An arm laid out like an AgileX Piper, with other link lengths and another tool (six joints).
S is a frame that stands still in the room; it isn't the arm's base.
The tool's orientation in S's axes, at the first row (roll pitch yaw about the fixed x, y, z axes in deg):
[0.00 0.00 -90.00]
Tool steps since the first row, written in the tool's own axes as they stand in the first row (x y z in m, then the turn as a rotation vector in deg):
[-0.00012 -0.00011 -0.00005 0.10 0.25 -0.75]
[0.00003 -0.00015 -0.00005 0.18 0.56 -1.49]
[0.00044 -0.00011 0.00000 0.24 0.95 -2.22]
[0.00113 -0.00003 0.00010 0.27 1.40 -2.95]
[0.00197 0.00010 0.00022 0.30 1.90 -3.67]
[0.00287 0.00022 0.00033 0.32 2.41 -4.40]
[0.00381 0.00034 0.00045 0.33 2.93 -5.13]
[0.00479 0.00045 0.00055 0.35 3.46 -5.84]
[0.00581 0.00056 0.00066 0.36 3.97 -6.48]
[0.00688 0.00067 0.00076 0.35 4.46 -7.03]
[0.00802 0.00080 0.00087 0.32 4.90 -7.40]
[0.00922 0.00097 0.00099 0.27 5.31 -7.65]
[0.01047 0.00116 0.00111 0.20 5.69 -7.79]
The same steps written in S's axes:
[-0.00011 0.00012 -0.00005 0.25 -0.10 -0.75]
[-0.00015 -0.00003 -0.00005 0.56 -0.18 -1.49]
[-0.00011 -0.00044 0.00000 0.95 -0.24 -2.22]
[-0.00003 -0.00113 0.00010 1.40 -0.27 -2.95]
[0.00010 -0.00197 0.00022 1.90 -0.30 -3.67]
[0.00022 -0.00287 0.00033 2.41 -0.32 -4.40]
[0.00034 -0.00381 0.00045 2.93 -0.33 -5.13]
[0.00045 -0.00479 0.00055 3.46 -0.35 -5.84]
[0.00056 -0.00581 0.00066 3.97 -0.36 -6.48]
[0.00067 -0.00688 0.00076 4.46 -0.35 -7.03]
[0.00080 -0.00802 0.00087 4.90 -0.32 -7.40]
[0.00097 -0.00922 0.00099 5.31 -0.27 -7.65]
[0.00116 -0.01047 0.00111 5.69 -0.20 -7.79]

